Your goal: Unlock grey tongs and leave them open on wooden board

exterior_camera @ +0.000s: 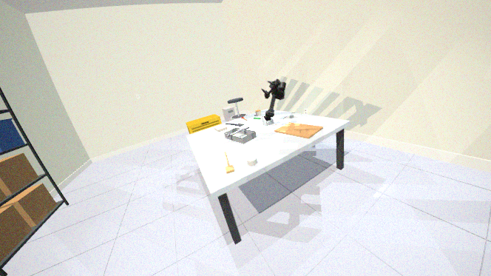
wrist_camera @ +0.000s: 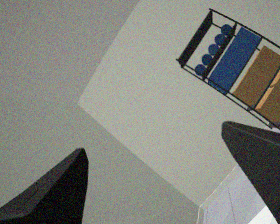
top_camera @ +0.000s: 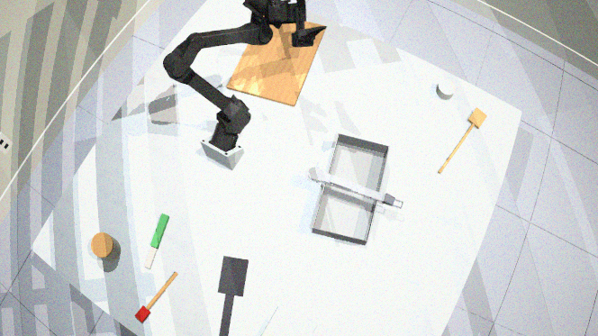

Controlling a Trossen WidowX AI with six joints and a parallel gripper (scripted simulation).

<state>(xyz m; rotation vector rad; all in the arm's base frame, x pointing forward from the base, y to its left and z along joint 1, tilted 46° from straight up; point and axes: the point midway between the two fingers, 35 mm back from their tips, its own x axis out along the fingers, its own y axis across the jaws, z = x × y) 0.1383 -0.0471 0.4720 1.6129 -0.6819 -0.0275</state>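
Right now my gripper tip is 420 mm above the grey roasting tin, 230 mm to the left of it and 230 mm short of it. Round my gripper tip: green-handled tool 670 mm to the right, 450 mm below, 200 mm behind; white cylinder 440 mm below, 360 mm ahead, 260 mm to the left; wooden board 450 mm below, 210 mm behind, 100 mm to the left.
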